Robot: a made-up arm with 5 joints.
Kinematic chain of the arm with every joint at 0, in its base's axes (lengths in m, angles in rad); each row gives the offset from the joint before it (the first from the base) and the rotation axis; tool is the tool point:
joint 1: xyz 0 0 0.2 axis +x
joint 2: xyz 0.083 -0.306 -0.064 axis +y
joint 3: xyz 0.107 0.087 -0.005 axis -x
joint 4: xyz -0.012 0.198 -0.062 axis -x
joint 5: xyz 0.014 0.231 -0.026 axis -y
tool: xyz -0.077 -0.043 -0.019
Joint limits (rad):
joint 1: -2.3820..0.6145
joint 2: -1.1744..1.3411
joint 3: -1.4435..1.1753
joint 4: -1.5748..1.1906
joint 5: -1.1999..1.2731
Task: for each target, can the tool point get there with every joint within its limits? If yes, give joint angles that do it. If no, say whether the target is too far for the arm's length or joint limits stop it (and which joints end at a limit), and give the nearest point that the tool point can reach.
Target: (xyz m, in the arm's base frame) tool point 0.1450 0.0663 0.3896
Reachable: yes | joints -0.6742 0.1249 -0.6875 -1.2633 -0.1645
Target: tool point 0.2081 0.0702 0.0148
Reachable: yes | joints -0.6657 -0.9466 0.0676 -0.1971 0.3243
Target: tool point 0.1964 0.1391 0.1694
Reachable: yes | joints 0.1046 1.0298 -0.1935 -0.8953 0.3251
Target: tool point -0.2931 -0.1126 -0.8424
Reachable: no: too far | nearest point -0.0933 -0.0574 -0.3312 | short by 0.552 m
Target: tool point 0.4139 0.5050 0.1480
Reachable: no: joint limits stop it (at a limit: joint 1, joint 3, joint 5) | nearest point 0.3118 0.3422 0.1847 | short by 0.196 m
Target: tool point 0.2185 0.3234 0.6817
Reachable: no: joint limits stop it (at a limit: joint 3, joint 5) | nearest point 0.1813 0.2202 0.5280 | short by 0.189 m
